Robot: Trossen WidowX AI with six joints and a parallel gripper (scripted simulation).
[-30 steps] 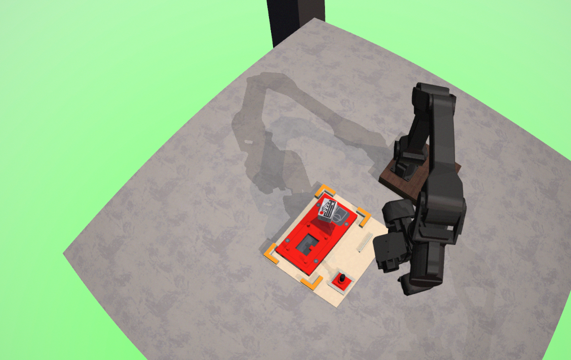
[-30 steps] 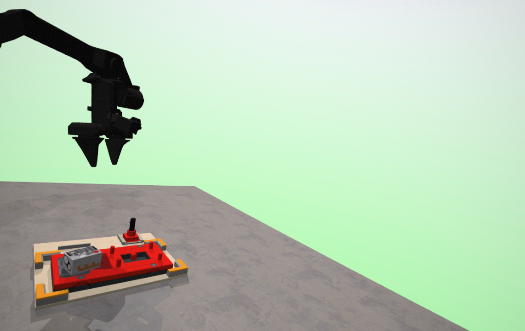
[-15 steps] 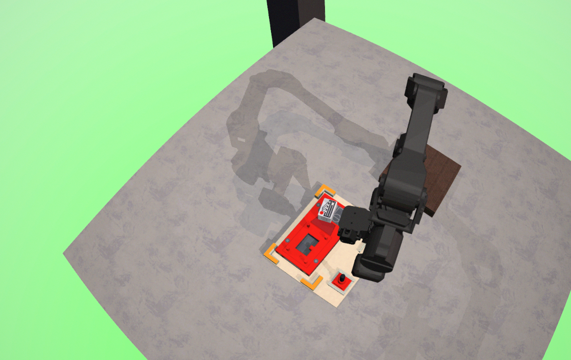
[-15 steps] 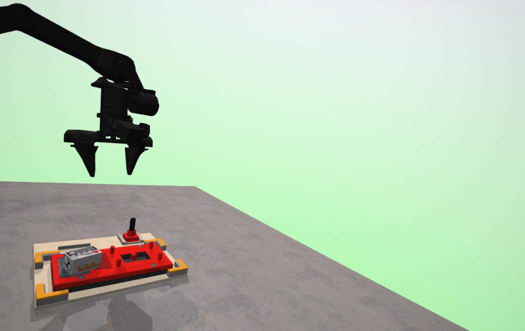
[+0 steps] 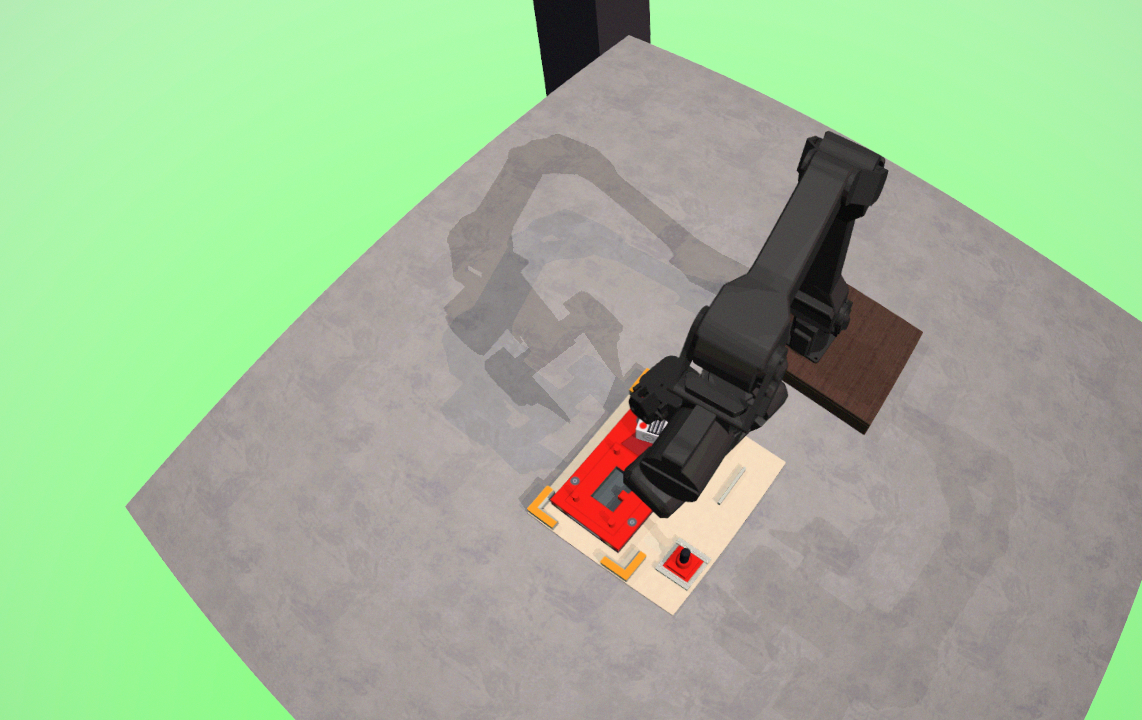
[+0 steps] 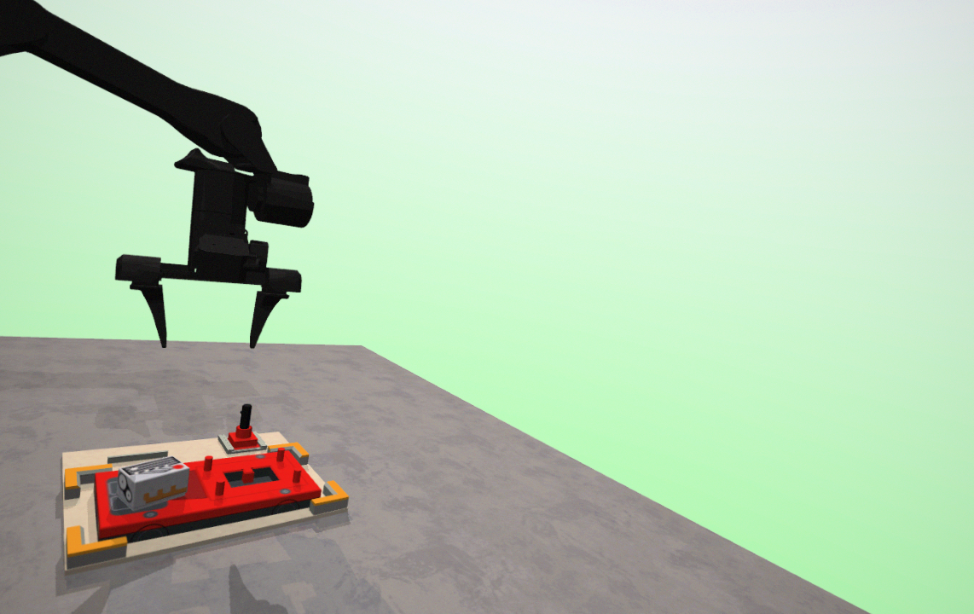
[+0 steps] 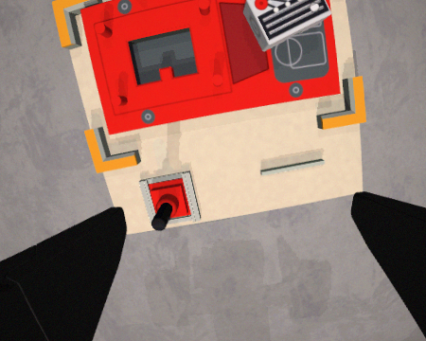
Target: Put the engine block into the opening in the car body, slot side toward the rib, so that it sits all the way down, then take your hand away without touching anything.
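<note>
Right now the engine block is 11 cm below my gripper tip, 9 cm to the right of it and 6 cm behind it. Also, from my gripper tip: beige board 14 cm below, 6 cm to the right, 1 cm ahead.
</note>
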